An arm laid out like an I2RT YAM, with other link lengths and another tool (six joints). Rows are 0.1 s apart.
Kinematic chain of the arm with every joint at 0, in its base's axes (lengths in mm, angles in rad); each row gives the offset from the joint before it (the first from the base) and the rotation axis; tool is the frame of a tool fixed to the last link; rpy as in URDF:
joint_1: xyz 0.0 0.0 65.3 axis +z
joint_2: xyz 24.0 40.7 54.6 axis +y
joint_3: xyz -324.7 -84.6 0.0 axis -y
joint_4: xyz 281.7 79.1 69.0 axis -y
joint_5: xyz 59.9 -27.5 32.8 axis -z
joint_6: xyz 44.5 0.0 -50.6 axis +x
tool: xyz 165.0 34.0 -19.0 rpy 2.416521 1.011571 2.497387
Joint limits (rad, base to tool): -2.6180..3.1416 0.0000..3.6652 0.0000..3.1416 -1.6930..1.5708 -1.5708..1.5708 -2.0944..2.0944
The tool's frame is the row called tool.
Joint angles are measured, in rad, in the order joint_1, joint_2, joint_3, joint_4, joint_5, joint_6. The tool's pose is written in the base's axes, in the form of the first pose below.
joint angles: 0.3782, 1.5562, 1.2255, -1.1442, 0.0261, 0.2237
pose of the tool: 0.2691 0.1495 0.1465 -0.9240 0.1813 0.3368 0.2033 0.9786 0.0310
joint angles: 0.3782, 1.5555, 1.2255, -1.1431, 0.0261, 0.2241
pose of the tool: 0.2694 0.1496 0.1467 -0.9245 0.1814 0.3354 0.2036 0.9785 0.0321
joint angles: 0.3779, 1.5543, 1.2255, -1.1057, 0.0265, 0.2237
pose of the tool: 0.2789 0.1532 0.1472 -0.9360 0.1769 0.3043 0.2021 0.9779 0.0529
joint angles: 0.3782, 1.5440, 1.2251, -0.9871, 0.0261, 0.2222
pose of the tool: 0.3082 0.1650 0.1533 -0.9664 0.1632 0.1987 0.1897 0.9741 0.1228
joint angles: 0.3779, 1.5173, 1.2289, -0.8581, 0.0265, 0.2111
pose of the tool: 0.3395 0.1771 0.1718 -0.9874 0.1462 0.0609 0.1557 0.9669 0.2021
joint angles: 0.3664, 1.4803, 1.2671, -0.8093, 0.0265, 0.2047
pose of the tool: 0.3597 0.1801 0.2050 -0.9873 0.1517 -0.0479 0.1344 0.9563 0.2596
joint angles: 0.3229, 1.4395, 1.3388, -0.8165, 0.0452, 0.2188
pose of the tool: 0.3779 0.1639 0.2495 -0.9654 0.2187 -0.1424 0.1679 0.9383 0.3023
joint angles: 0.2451, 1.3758, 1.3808, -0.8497, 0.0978, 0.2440
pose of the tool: 0.3841 0.1215 0.2868 -0.9146 0.3412 -0.2169 0.2647 0.9108 0.3167
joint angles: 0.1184, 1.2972, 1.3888, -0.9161, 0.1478, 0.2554
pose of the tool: 0.3710 0.0584 0.3081 -0.8387 0.4835 -0.2506 0.4063 0.8619 0.3034
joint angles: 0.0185, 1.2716, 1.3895, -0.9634, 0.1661, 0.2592
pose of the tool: 0.3601 0.0169 0.3095 -0.7827 0.5738 -0.2413 0.5084 0.8129 0.2840
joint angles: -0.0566, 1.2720, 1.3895, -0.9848, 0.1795, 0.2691
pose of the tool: 0.3558 -0.0126 0.3062 -0.7319 0.6421 -0.2280 0.5860 0.7639 0.2703
